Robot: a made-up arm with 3 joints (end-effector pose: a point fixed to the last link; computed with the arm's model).
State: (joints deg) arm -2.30 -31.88 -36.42
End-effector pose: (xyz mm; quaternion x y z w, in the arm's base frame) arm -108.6 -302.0 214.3 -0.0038 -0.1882 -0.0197 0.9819
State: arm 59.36 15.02 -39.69
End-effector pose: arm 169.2 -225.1 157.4 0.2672 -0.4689 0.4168 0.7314
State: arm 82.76 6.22 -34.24
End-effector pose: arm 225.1 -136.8 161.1 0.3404 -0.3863 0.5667 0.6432
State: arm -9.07 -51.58 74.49
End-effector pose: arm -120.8 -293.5 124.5 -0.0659 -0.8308 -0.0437 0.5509
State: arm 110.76 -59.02 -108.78
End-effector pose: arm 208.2 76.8 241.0 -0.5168 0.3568 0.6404 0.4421
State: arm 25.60 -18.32 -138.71
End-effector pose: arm 113.2 -266.0 234.9 -0.1223 0.5384 0.1847 0.8130
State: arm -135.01 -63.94 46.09
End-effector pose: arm -153.4 204.6 167.6 -0.5440 -0.2253 -0.7467 0.3092
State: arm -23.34 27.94 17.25
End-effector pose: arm -125.0 -286.6 104.5 -0.1870 -0.9054 -0.0771 0.3733
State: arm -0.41 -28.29 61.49
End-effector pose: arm -62.7 -304.8 111.0 -0.0031 -0.8796 -0.0017 0.4756
